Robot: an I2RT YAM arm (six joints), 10 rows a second.
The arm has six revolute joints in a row. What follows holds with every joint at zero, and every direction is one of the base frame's. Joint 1 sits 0.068 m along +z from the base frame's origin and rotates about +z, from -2.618 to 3.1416 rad. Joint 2 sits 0.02 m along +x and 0.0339 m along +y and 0.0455 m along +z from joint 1 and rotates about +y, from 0 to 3.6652 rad. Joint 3 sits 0.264 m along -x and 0.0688 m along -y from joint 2 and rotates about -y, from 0 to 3.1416 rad. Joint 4 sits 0.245 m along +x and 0.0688 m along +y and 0.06 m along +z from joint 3 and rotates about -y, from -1.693 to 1.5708 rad. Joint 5 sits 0.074 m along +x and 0.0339 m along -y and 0.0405 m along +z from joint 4 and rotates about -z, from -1.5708 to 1.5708 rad. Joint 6 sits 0.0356 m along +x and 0.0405 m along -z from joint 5 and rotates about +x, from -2.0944 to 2.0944 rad. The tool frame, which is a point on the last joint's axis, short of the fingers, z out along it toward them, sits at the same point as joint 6; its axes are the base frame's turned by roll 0, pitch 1.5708 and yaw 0 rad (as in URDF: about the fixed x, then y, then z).
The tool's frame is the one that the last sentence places.
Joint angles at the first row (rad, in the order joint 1, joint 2, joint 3, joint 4, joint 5, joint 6):
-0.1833 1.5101 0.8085 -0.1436 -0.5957 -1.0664
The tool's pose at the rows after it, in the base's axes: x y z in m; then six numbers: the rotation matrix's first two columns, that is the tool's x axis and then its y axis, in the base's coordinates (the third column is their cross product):
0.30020 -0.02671 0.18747 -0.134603 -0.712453 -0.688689 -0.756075 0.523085 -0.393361
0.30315 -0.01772 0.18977 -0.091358 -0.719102 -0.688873 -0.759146 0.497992 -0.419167
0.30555 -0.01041 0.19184 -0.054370 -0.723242 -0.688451 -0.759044 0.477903 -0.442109
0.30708 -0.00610 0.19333 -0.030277 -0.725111 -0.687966 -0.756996 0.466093 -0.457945
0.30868 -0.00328 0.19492 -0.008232 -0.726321 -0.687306 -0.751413 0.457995 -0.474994
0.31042 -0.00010 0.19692 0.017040 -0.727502 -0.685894 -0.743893 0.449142 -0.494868
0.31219 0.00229 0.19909 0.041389 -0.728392 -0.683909 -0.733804 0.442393 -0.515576
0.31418 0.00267 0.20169 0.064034 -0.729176 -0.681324 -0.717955 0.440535 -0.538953
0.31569 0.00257 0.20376 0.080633 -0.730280 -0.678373 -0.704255 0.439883 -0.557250
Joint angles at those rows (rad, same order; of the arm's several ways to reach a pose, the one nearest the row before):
-0.1551 1.5154 0.8086 -0.1200 -0.5957 -1.0664
-0.1242 1.5150 0.8085 -0.0891 -0.5953 -1.0664
-0.0994 1.5150 0.8085 -0.0608 -0.5949 -1.0664
-0.0849 1.5151 0.8085 -0.0410 -0.5949 -1.0664
-0.0753 1.5154 0.8085 -0.0189 -0.5953 -1.0664
-0.0647 1.5154 0.8085 0.0067 -0.5953 -1.0664
-0.0567 1.5154 0.8085 0.0338 -0.5953 -1.0664
-0.0551 1.5154 0.8085 0.0654 -0.5957 -1.0660
-0.0551 1.5154 0.8085 0.0902 -0.5953 -1.0660

